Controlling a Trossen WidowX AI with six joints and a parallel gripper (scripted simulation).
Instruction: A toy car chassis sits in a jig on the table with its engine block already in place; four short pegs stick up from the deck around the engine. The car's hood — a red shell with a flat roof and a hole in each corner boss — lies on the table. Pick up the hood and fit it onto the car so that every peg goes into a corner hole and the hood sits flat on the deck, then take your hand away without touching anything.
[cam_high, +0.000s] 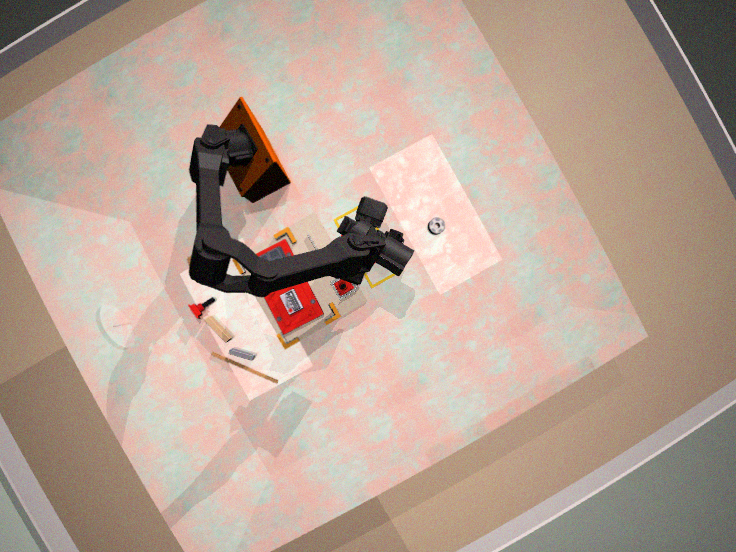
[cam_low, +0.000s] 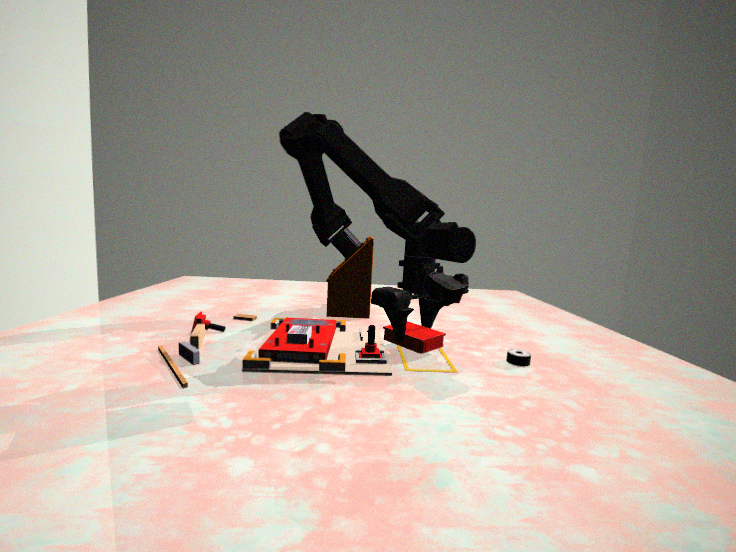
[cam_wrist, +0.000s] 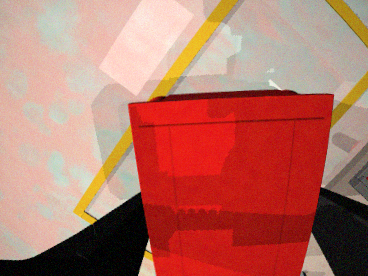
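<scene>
Right now my gripper tip is 20 cm to the left of the grey engine block and 3 cm short of it. From my gripper tip the other things lie so: red hood: 1 cm above; black ring: 18 cm to the left, 6 cm ahead, 1 cm below; wooden stick: 40 cm to the right, 11 cm ahead, 2 cm below.
</scene>
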